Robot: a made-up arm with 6 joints. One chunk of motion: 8 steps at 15 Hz.
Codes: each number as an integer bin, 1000 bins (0 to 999) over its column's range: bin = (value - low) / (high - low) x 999, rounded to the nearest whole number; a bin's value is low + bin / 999 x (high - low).
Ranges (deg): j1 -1.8..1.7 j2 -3..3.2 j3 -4.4..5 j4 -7.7..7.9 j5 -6.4..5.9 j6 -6.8..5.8
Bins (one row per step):
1: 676 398 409 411 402 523
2: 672 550 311 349 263 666
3: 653 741 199 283 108 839
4: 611 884 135 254 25 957
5: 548 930 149 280 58 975
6: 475 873 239 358 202 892
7: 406 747 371 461 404 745
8: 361 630 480 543 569 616
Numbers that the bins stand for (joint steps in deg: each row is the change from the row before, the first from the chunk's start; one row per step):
1: 0.568 -0.530 -0.552 -1.282 -1.450 -0.204
2: 0.554 0.413 -1.474 -2.250 -3.162 1.600
3: 0.488 1.599 -2.528 -3.281 -5.070 3.782
4: 0.341 2.486 -3.130 -3.734 -6.092 5.270
5: 0.120 2.772 -2.998 -3.328 -5.686 5.497
6: -0.136 2.418 -2.151 -2.110 -3.913 4.450
7: -0.378 1.636 -0.909 -0.501 -1.426 2.596
8: -0.535 0.910 0.117 0.779 0.606 0.969

